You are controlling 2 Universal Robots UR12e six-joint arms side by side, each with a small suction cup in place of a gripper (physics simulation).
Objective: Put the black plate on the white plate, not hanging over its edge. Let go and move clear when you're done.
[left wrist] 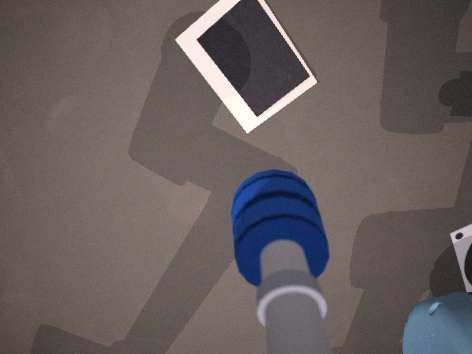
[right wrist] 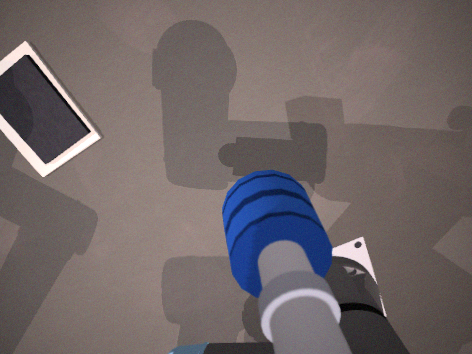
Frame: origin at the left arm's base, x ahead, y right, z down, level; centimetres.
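Where they show: left hand, its tool point: (left wrist: pixel 273 207); right hand, its tool point: (right wrist: pixel 265 211).
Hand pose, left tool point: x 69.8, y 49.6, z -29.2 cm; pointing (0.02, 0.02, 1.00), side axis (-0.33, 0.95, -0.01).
Observation:
Things, the pixels of their centre, and the offset from my left tool point.
- black plate, middle of its body: (left wrist: pixel 254 57) (right wrist: pixel 37 112) dy +2.1, dx +4.3, dz +28.3 cm
- white plate, middle of its body: (left wrist: pixel 247 60) (right wrist: pixel 35 113) dy +1.2, dx +4.2, dz +29.0 cm
- white mounting plate with a dark hole, middle of its body: (right wrist: pixel 323 299) dy +34.6, dx -39.2, dz +29.2 cm
The black plate (left wrist: pixel 270 55) (right wrist: pixel 50 110) lies flat on the white plate (left wrist: pixel 219 82) (right wrist: pixel 70 152). White border shows along its visible sides, wider on the left and thin on the right in the left wrist view, with no visible overhang. The top corner is cut off in the left wrist view, and the left part in the right wrist view. My left gripper (left wrist: pixel 277 205), a blue suction cup, is open, holds nothing and is clear of the plates. My right gripper (right wrist: pixel 272 205), also a blue suction cup, is open and empty, well to the right of the plates.
A white mounting plate with a dark hole (left wrist: pixel 467 232) (right wrist: pixel 361 253) shows at the lower right in both views. A light blue arm part (left wrist: pixel 440 325) is at the lower right of the left wrist view. Arm shadows fall across the surface.

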